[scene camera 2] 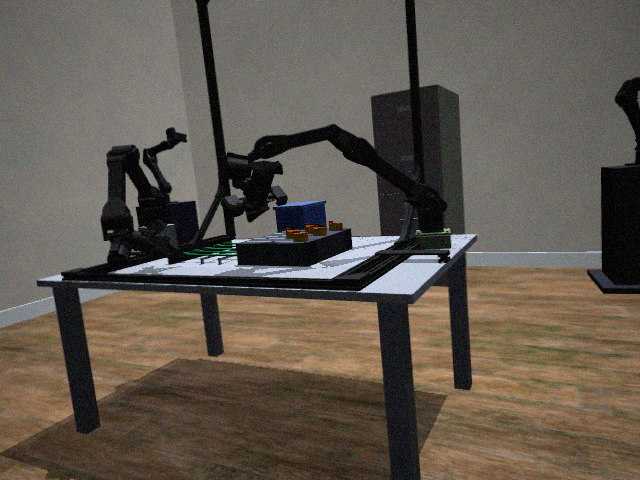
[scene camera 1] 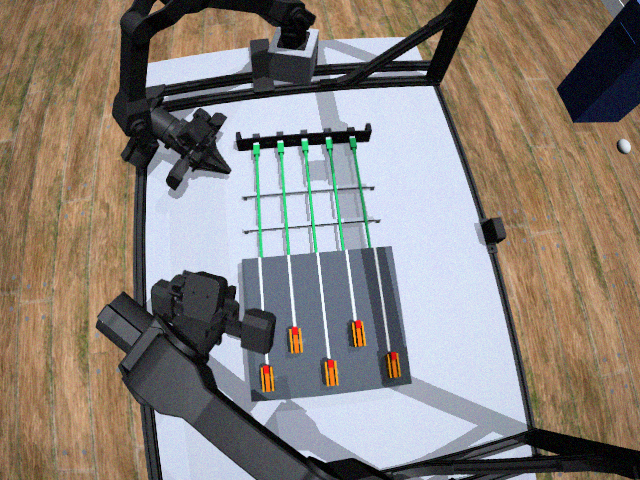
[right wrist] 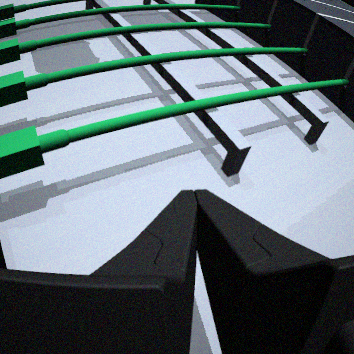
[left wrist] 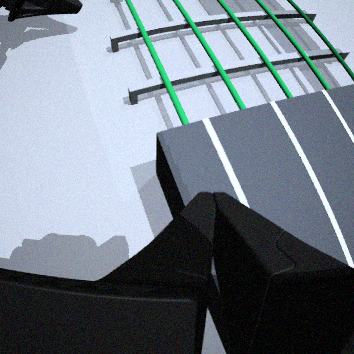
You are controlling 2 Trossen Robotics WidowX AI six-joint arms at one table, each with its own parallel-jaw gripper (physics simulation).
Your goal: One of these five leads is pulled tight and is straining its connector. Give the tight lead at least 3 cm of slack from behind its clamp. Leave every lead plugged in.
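Seen in the pictures: left gripper, fingertip midpoint: [scene camera 2: 249, 221] [scene camera 1: 234, 288] [left wrist: 210, 205]; right gripper, fingertip midpoint: [scene camera 2: 184, 255] [scene camera 1: 230, 172] [right wrist: 193, 202] [left wrist: 79, 8]; left arm's base at its link origin: [scene camera 2: 432, 231] [right wrist: 350, 4]; right arm's base at its link origin: [scene camera 1: 293, 39].
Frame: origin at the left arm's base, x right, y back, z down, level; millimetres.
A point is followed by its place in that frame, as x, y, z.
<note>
Five green leads run from green connectors [scene camera 1: 255, 149] @(-51, -809, 17) [right wrist: 20, 147] @(-55, -807, 17) on a black strip [scene camera 1: 292, 140] @(32, -804, 22) to a grey box [scene camera 1: 276, 289] @(-114, -502, -19) [left wrist: 200, 165] @(-145, -544, -19). Every connector appears seated. White lines on the box top lead to orange clamps with red ends, such as the leftmost clamp [scene camera 1: 267, 381] @(-185, -359, -43). I cannot tell which lead is tight. My right gripper [scene camera 1: 229, 171] @(-118, -774, 13) [right wrist: 193, 202] @(-118, -774, 13) is shut and empty, low over the table beside the leftmost lead [scene camera 1: 259, 217] @(-94, -658, 20) [right wrist: 125, 118] @(-66, -759, 20), not touching it. My left gripper [scene camera 2: 251, 218] @(-177, -515, -86) [left wrist: 210, 205] @(-177, -515, -86) is shut and empty above the box's left edge; its tips are hidden in scene camera 1.
Two thin dark crossbars lie across the leads' path: the upper bar [scene camera 1: 271, 195] @(-55, -700, 33) and the lower bar [scene camera 1: 271, 229] @(-80, -629, 30). The left arm's wrist hangs over the box's left side. Black frame rails edge the table, and a small black block [scene camera 1: 493, 229] @(336, -450, -2) sits on the right rail.
</note>
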